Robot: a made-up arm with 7 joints. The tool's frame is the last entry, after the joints.
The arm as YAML. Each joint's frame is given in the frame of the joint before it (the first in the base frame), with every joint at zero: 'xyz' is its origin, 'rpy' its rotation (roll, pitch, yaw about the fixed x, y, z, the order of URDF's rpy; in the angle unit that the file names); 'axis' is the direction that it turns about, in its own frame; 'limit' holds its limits. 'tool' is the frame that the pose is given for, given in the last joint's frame.
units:
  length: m
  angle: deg
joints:
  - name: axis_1
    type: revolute
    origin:
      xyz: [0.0, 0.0, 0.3]
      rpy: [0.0, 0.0, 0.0]
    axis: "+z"
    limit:
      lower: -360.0
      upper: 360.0
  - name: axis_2
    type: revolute
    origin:
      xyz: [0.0, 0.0, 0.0]
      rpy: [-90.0, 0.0, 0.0]
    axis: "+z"
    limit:
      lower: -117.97
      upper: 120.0
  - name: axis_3
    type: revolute
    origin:
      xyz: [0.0, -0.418, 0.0]
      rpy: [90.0, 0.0, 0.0]
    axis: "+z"
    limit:
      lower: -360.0
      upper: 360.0
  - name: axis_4
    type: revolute
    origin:
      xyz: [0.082, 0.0, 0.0]
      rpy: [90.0, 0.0, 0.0]
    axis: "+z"
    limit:
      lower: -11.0
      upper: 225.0
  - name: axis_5
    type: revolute
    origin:
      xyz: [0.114, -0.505, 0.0]
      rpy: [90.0, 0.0, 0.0]
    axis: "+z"
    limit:
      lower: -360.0
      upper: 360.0
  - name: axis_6
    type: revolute
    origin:
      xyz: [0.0, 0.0, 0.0]
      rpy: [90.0, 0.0, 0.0]
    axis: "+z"
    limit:
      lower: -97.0
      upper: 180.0
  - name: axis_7
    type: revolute
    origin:
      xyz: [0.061, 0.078, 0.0]
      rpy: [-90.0, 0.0, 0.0]
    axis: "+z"
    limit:
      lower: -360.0
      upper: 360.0
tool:
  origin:
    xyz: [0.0, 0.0, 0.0]
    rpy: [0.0, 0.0, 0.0]
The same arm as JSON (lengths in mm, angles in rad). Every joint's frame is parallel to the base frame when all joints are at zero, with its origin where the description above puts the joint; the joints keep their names.
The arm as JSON. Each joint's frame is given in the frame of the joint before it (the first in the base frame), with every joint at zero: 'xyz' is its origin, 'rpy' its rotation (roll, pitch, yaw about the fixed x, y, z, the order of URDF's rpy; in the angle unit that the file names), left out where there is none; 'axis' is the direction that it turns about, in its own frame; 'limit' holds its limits. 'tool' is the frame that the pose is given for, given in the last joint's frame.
{"units": {"length": "mm", "angle": "rad"}, "joints": [
  {"name": "axis_1", "type": "revolute", "origin": {"xyz": [0.0, 0.0, 300.0]}, "axis": [0.0, 0.0, 1.0], "limit": {"lower": -6.2832, "upper": 6.2832}},
  {"name": "axis_2", "type": "revolute", "origin": {"xyz": [0.0, 0.0, 0.0]}, "axis": [0.0, 1.0, 0.0], "limit": {"lower": -2.059, "upper": 2.0944}},
  {"name": "axis_3", "type": "revolute", "origin": {"xyz": [0.0, 0.0, 418.0]}, "axis": [0.0, 0.0, 1.0], "limit": {"lower": -6.2832, "upper": 6.2832}},
  {"name": "axis_4", "type": "revolute", "origin": {"xyz": [82.0, 0.0, 0.0]}, "axis": [0.0, -1.0, 0.0], "limit": {"lower": -0.192, "upper": 3.927}},
  {"name": "axis_5", "type": "revolute", "origin": {"xyz": [114.0, 0.0, -505.0]}, "axis": [0.0, 0.0, -1.0], "limit": {"lower": -6.2832, "upper": 6.2832}},
  {"name": "axis_6", "type": "revolute", "origin": {"xyz": [0.0, 0.0, 0.0]}, "axis": [0.0, 1.0, 0.0], "limit": {"lower": -1.693, "upper": 3.1416}},
  {"name": "axis_7", "type": "revolute", "origin": {"xyz": [61.0, 0.0, -78.0]}, "axis": [0.0, 0.0, -1.0], "limit": {"lower": -6.2832, "upper": 6.2832}}
], "tool": {"origin": {"xyz": [0.0, 0.0, 0.0], "rpy": [3.1416, 0.0, 0.0]}}}

